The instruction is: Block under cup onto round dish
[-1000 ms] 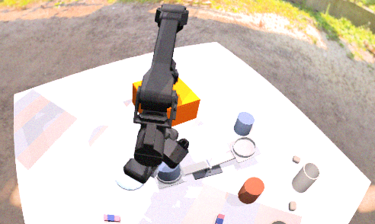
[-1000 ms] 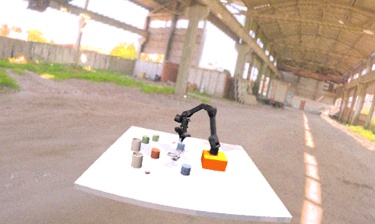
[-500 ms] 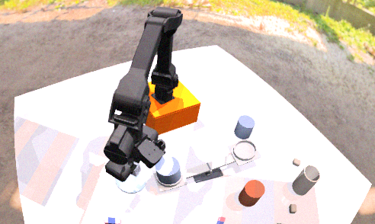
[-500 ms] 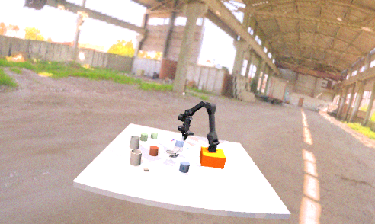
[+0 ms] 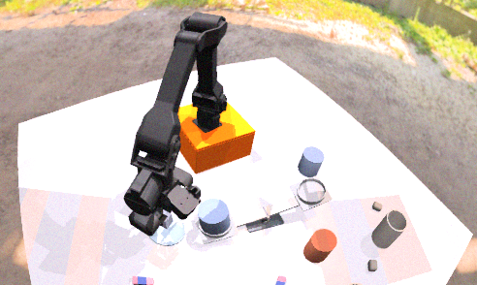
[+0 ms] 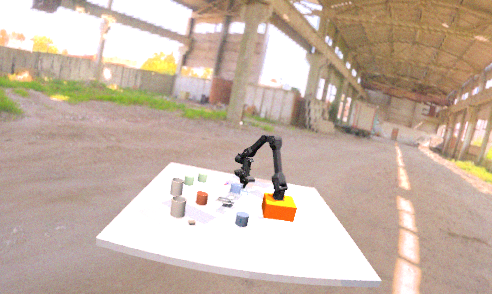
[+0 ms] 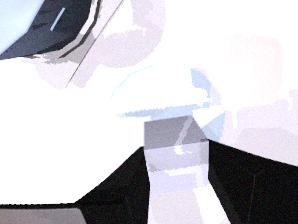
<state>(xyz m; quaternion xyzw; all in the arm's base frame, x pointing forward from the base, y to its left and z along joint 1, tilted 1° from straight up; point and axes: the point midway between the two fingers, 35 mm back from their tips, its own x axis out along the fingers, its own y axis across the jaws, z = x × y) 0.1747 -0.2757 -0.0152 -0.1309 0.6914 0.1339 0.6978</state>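
The round white dish is 40 mm below my gripper tip. From my gripper tip the other things lie so: red-brown cylinder (280 mm ahead, 260 mm to the left, 10 mm below).
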